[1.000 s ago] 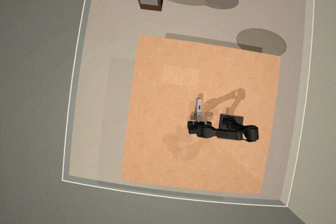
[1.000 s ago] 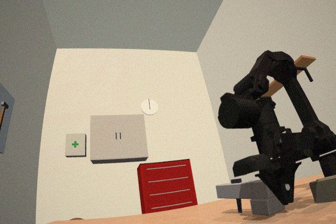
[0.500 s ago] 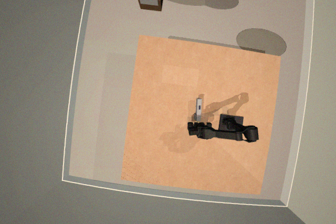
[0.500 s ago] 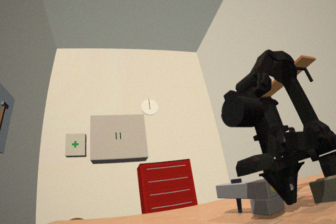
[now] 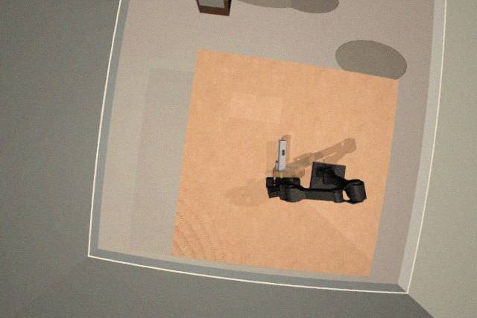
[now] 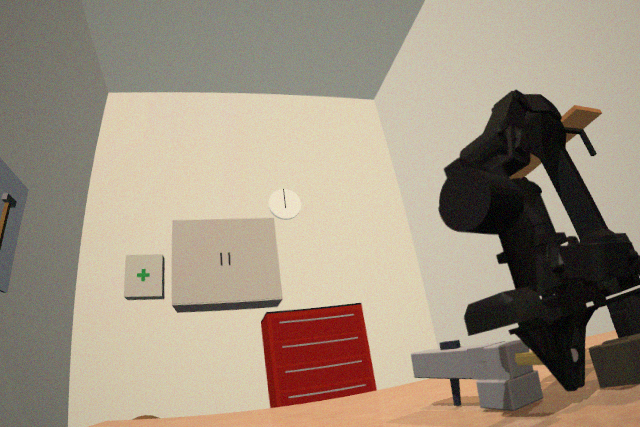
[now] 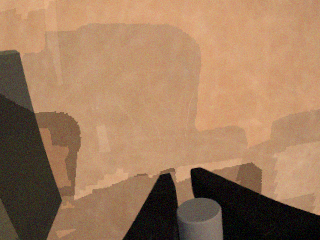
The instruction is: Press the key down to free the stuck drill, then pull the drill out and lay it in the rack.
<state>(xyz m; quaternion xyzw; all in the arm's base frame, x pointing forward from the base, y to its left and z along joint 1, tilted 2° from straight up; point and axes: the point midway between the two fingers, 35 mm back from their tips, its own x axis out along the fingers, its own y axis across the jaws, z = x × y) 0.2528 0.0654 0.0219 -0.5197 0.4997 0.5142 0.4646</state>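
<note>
My gripper tip is 50 mm to the left of the drill and 40 mm below it. The rest, counted from my gripper tip: dark key: 170 mm to the right, 40 mm above, 10 mm ahead; rack: 80 mm behind, 20 mm to the left, 10 mm above.
</note>
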